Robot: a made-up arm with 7 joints.
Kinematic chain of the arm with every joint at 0, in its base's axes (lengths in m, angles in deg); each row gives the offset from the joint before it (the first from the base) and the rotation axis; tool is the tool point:
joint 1: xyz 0 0 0 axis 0 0.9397 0.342
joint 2: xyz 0 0 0 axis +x
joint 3: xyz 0 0 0 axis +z
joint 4: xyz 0.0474 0 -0.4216 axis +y
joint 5: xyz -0.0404 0 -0.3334 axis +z
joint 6: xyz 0 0 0 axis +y
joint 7: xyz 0 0 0 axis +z
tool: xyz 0 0 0
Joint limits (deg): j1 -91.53..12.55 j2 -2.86..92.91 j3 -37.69..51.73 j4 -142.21..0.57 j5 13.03..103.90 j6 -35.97..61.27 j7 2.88..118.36
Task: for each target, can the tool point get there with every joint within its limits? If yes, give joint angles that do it. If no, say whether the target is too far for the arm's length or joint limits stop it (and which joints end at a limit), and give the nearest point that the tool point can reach.
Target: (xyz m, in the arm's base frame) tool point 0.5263 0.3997 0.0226
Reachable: yes | joints -47.04 37.71 39.25 -72.86 79.11 -22.28 92.72
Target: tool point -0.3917 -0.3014 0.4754
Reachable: no: joint limits stop it (at a limit: joint 1, joint 2, joint 4) | nearest point -0.0888 0.1204 0.3025 | short by 0.547 m
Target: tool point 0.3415 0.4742 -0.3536
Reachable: yes | joints -5.02 37.30 27.50 -65.75 39.67 30.91 44.24
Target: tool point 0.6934 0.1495 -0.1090
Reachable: yes | joints -53.88 30.83 -4.20 -52.06 94.00 12.06 28.76
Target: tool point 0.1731 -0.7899 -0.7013
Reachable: no: too far | nearest point 0.2117 -0.2299 -0.5899 | short by 0.572 m
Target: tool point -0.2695 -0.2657 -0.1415
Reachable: no: joint limits stop it (at a limit: joint 1, joint 2, joint 3, joint 4) | nearest point 0.0951 -0.2946 0.1344 | short by 0.458 m
